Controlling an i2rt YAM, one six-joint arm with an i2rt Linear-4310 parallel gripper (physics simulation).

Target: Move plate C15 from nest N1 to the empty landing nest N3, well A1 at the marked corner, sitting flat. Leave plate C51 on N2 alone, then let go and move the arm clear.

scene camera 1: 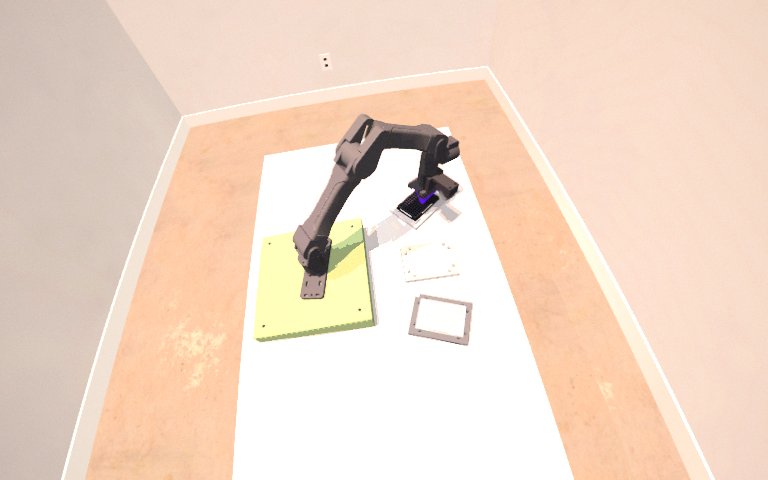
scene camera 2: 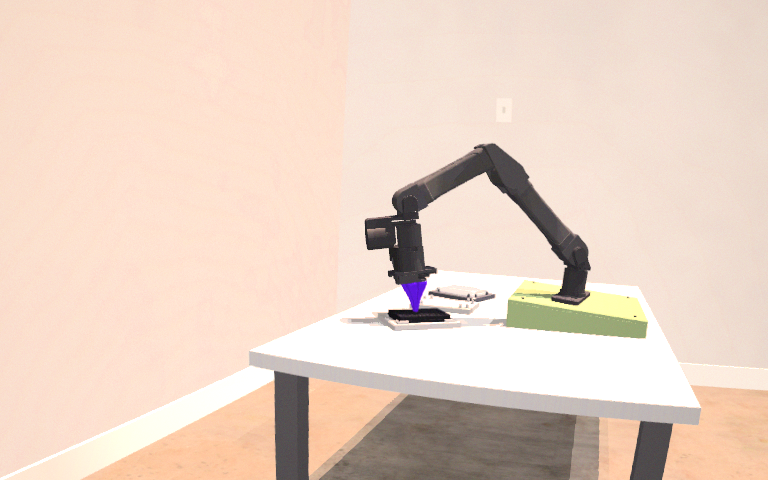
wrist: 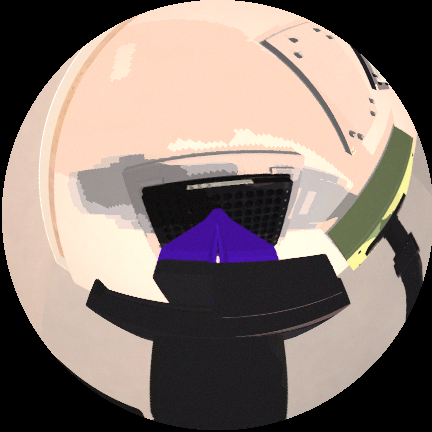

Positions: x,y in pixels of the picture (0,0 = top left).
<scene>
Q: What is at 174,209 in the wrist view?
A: A black perforated plate.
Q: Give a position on a black perforated plate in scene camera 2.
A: At 424,315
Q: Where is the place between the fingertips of the gripper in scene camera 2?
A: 415,311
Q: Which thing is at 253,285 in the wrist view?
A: The gripper.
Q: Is the gripper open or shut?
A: Shut.
</scene>
